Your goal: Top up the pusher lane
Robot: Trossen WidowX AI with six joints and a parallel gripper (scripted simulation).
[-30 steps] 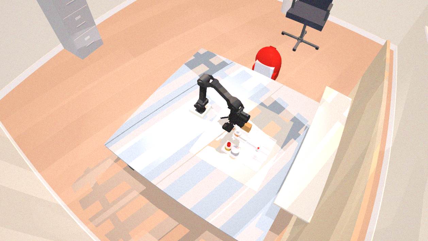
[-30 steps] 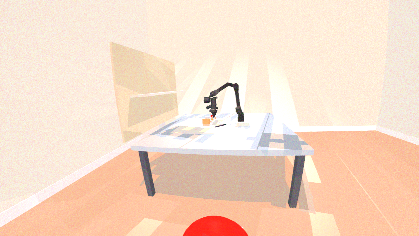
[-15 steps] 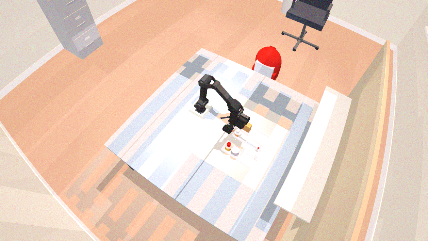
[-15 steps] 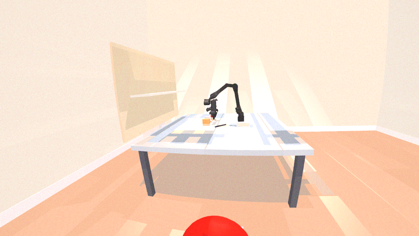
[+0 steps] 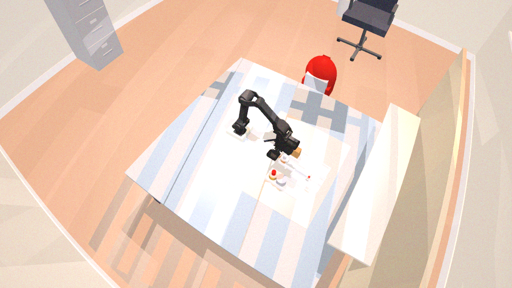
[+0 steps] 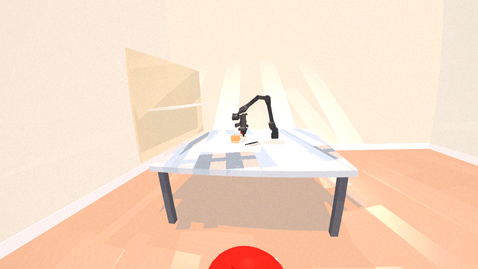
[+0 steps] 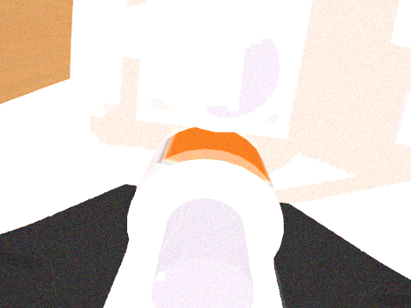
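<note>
My gripper tip is 70 mm short of the orange box, 80 mm to the right of it and 10 mm above it. From my gripper tip the other things lie so: red mark: 230 mm ahead, 40 mm to the right, 20 mm above; white pusher lane: 200 mm ahead, 20 mm to the right, 30 mm below; thin black rod: 90 mm behind, 100 mm to the left, 40 mm below.
</note>
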